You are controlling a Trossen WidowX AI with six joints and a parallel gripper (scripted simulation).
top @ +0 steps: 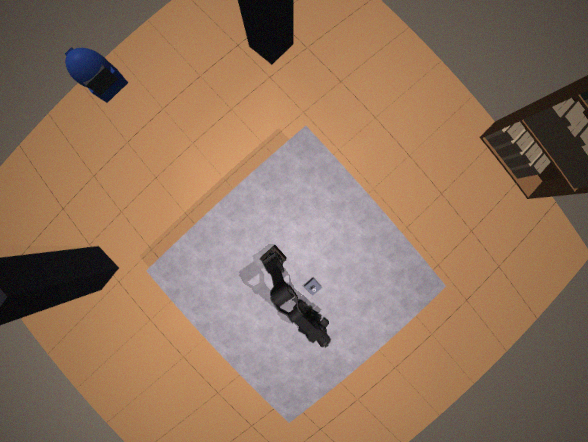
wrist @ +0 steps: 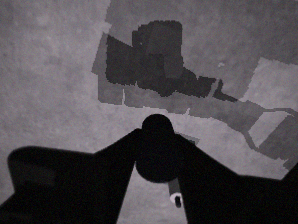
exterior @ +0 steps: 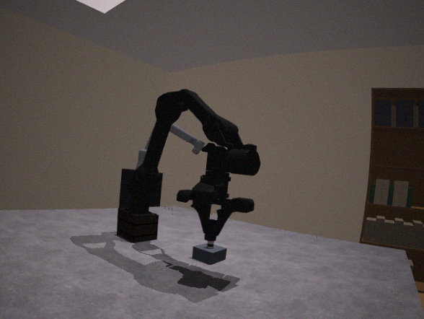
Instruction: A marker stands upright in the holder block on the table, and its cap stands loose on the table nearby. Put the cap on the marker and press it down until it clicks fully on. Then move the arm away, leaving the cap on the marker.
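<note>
Right now the grey holder block is 9 cm to the left of my gripper tip, 8 cm below it and 5 cm behind it. Round my gripper tip: dark marker cap (1 cm above).
</note>
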